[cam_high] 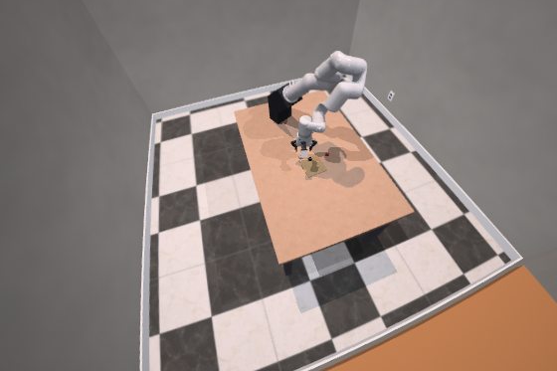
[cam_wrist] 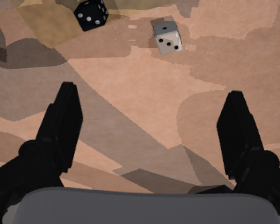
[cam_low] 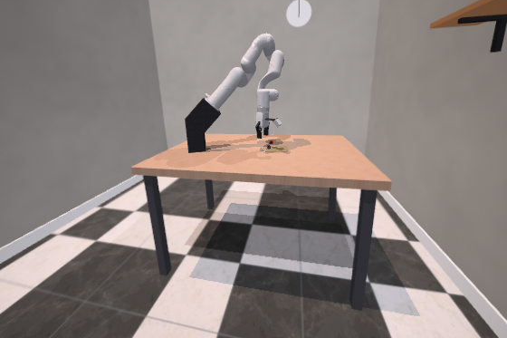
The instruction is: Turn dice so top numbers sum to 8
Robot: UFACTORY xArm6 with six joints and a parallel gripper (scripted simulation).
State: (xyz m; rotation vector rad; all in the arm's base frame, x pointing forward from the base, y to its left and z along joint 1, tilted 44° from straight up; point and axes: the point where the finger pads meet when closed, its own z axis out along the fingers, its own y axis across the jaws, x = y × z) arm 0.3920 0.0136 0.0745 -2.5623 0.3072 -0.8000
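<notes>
The white die is 10 mm behind my hand, 10 mm to the right of it and 90 mm below it. From my hand the other things lie so: tan mat: 70 mm ahead, 60 mm to the left, 100 mm below; red die: 10 mm behind, 180 mm to the left, 90 mm below.
</notes>
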